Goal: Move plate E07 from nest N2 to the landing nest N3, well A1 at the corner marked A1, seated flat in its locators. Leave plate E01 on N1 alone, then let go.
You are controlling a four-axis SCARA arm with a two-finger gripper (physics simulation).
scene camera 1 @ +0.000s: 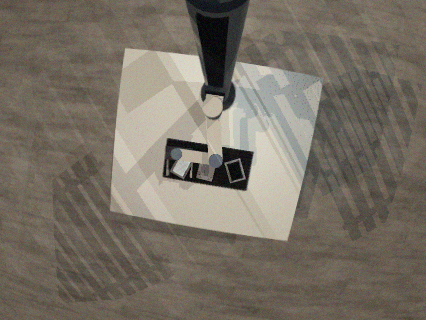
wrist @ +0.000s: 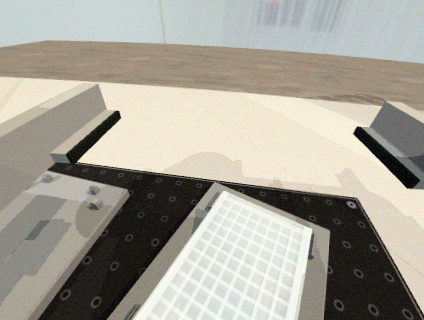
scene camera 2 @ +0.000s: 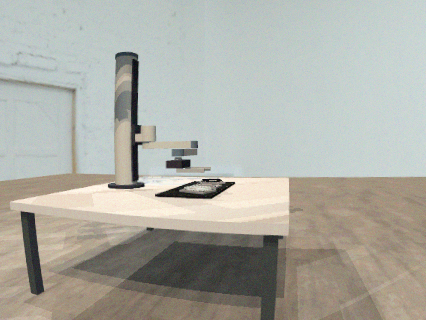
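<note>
Plate E07 [wrist: 245,255] [scene camera 1: 181,168], white with a grid of wells, lies in nest N2 [wrist: 316,280], a grey block. Its near end is cut off in the wrist view. The landing nest N3 [wrist: 55,255] [scene camera 1: 205,172] is bare, with small locators at its far end. Its A1 mark does not show. Dark plate E01 [scene camera 1: 235,170] sits on nest N1 at the right in scene camera 1. My gripper [wrist: 237,107] [scene camera 1: 179,169] [scene camera 2: 200,169] is open and empty, above plate E07 with its fingers wide to either side.
The nests stand on a black perforated board [wrist: 375,272] [scene camera 2: 167,194] on the pale table [scene camera 1: 150,200] [scene camera 2: 240,215]. The arm's column [scene camera 2: 123,150] stands behind the board. In the wrist view, N3 lies left of N2, under the left finger's side.
</note>
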